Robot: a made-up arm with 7 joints.
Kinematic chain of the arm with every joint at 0, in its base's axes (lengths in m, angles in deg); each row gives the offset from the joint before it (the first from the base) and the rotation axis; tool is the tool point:
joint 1: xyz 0 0 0.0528 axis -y
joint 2: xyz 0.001 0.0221 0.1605 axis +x
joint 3: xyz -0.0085 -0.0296 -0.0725 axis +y
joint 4: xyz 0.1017 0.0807 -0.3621 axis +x
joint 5: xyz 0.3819 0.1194 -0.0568 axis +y
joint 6: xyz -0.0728 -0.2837 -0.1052 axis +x
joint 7: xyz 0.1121 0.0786 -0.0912 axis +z
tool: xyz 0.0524 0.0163 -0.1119
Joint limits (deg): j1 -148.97..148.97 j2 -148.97..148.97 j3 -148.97..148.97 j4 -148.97..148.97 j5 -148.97..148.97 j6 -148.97..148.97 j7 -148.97..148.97
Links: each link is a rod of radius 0.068 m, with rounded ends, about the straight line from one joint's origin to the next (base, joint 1, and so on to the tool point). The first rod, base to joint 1, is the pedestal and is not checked.
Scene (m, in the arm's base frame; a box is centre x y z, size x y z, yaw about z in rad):
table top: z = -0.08
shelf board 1: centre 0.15 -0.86 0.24 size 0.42 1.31 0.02 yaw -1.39
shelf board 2: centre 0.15 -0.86 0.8 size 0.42 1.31 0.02 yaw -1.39
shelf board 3: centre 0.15 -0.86 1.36 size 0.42 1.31 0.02 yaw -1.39
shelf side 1: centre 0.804 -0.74 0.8 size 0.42 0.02 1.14 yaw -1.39
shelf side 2: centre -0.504 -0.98 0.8 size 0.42 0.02 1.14 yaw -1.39
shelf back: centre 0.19 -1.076 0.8 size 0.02 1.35 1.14 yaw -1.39
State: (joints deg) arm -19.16 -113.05 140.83 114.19 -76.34 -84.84 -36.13
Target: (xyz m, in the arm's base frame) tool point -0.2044 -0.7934 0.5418
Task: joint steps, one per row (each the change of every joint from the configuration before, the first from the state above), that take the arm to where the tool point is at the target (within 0.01 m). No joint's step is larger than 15 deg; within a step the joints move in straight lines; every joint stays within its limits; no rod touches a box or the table.
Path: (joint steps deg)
1: -10.96 -2.43 -14.01 11.59 11.92 3.29 -1.35
2: -10.96 -2.43 -14.02 11.60 11.91 3.29 -1.35
3: -10.96 -2.42 -14.01 11.59 11.92 3.29 -1.36

